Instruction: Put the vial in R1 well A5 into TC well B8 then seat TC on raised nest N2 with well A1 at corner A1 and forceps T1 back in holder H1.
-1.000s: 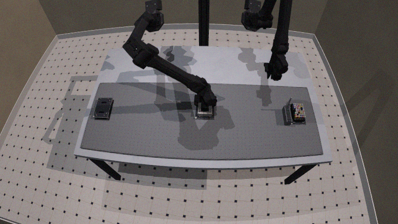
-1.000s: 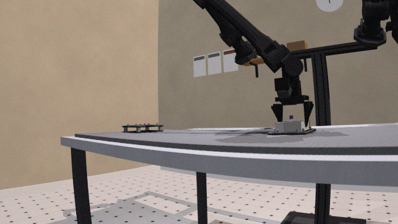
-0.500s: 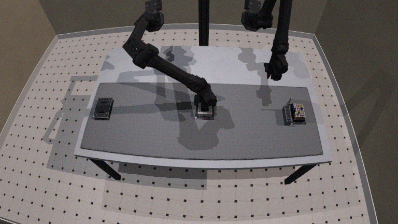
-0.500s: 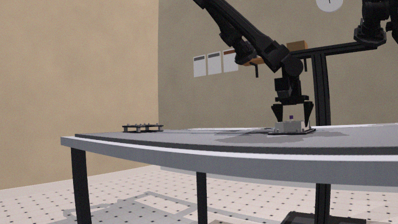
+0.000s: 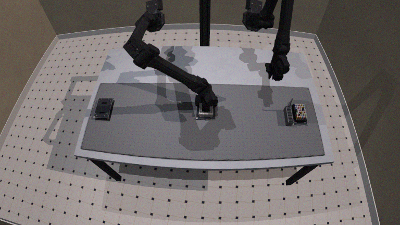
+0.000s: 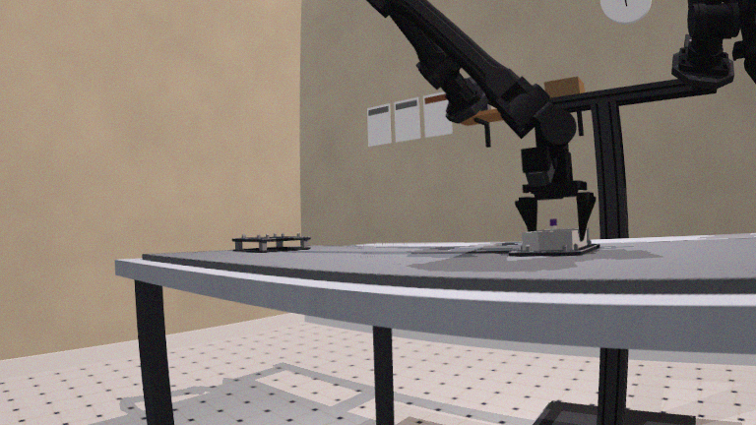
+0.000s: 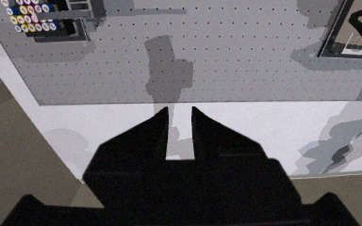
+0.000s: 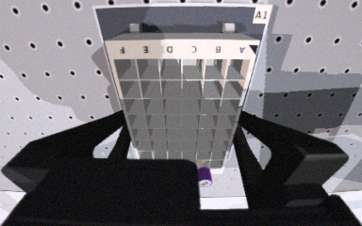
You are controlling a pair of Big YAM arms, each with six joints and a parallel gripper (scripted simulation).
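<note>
The tube carrier TC lies right at my right hand. Also, from my right hand: holder h1: 540 mm to the left, 90 mm ahead, 10 mm below; then raised nest n2: 700 mm to the right, 10 mm ahead.
</note>
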